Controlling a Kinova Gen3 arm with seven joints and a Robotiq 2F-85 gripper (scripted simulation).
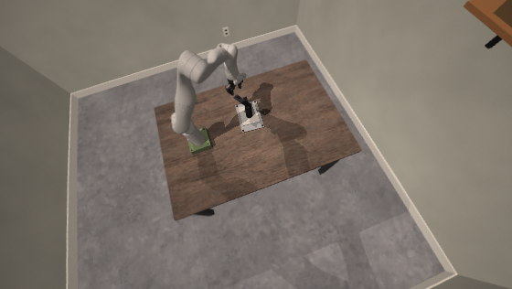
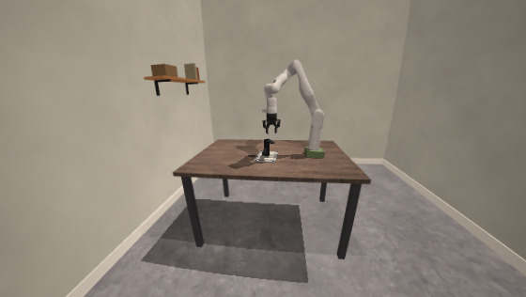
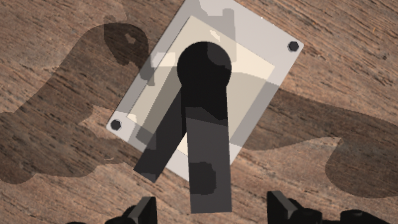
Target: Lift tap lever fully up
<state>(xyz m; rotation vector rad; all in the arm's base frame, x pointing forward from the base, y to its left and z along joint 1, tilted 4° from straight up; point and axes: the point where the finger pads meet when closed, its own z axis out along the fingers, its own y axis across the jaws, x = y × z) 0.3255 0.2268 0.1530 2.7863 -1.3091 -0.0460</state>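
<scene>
Right now the black lever is 8 cm below my hand, 3 cm to the right of it and 2 cm ahead of it. From my hand the other things lie so: tap (14 cm below, 5 cm to the right, 4 cm ahead).
</scene>
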